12 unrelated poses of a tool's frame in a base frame.
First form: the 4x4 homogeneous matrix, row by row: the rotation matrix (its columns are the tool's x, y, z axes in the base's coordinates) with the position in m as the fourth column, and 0 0 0 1 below. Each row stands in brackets.
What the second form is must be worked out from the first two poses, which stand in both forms.
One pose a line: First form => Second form
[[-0.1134 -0.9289 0.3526 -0.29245], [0.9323 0.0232 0.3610 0.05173], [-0.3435 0.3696 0.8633 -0.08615], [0 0 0 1]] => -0.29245 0.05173 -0.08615 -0.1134 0.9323 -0.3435 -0.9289 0.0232 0.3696
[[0.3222 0.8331 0.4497 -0.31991], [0.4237 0.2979 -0.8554 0.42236], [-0.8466 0.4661 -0.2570 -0.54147], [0 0 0 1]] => -0.31991 0.42236 -0.54147 0.3222 0.4237 -0.8466 0.8331 0.2979 0.4661
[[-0.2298 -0.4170 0.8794 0.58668], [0.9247 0.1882 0.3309 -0.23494], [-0.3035 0.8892 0.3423 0.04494], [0 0 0 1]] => 0.58668 -0.23494 0.04494 -0.2298 0.9247 -0.3035 -0.4170 0.1882 0.8892
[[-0.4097 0.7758 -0.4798 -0.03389], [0.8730 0.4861 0.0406 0.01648], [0.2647 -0.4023 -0.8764 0.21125], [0 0 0 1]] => -0.03389 0.01648 0.21125 -0.4097 0.8730 0.2647 0.7758 0.4861 -0.4023
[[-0.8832 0.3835 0.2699 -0.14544], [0.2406 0.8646 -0.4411 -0.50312], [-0.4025 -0.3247 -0.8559 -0.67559], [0 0 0 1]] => -0.14544 -0.50312 -0.67559 -0.8832 0.2406 -0.4025 0.3835 0.8646 -0.3247
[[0.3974 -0.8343 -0.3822 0.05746], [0.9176 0.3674 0.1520 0.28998], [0.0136 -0.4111 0.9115 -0.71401], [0 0 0 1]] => 0.05746 0.28998 -0.71401 0.3974 0.9176 0.0136 -0.8343 0.3674 -0.4111
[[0.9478 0.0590 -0.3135 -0.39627], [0.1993 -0.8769 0.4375 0.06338], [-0.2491 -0.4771 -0.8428 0.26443], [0 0 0 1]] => -0.39627 0.06338 0.26443 0.9478 0.1993 -0.2491 0.0590 -0.8769 -0.4771
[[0.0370 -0.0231 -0.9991 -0.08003], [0.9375 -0.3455 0.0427 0.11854], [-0.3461 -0.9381 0.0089 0.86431], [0 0 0 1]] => -0.08003 0.11854 0.86431 0.0370 0.9375 -0.3461 -0.0231 -0.3455 -0.9381
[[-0.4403 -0.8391 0.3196 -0.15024], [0.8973 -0.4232 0.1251 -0.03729], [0.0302 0.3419 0.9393 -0.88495], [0 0 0 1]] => -0.15024 -0.03729 -0.88495 -0.4403 0.8973 0.0302 -0.8391 -0.4232 0.3419
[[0.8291 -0.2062 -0.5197 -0.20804], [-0.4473 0.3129 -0.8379 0.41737], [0.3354 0.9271 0.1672 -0.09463], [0 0 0 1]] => -0.20804 0.41737 -0.09463 0.8291 -0.4473 0.3354 -0.2062 0.3129 0.9271
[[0.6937 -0.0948 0.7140 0.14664], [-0.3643 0.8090 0.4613 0.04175], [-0.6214 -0.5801 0.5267 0.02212], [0 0 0 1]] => 0.14664 0.04175 0.02212 0.6937 -0.3643 -0.6214 -0.0948 0.8090 -0.5801
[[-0.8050 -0.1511 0.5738 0.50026], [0.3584 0.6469 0.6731 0.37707], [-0.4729 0.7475 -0.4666 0.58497], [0 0 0 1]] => 0.50026 0.37707 0.58497 -0.8050 0.3584 -0.4729 -0.1511 0.6469 0.7475
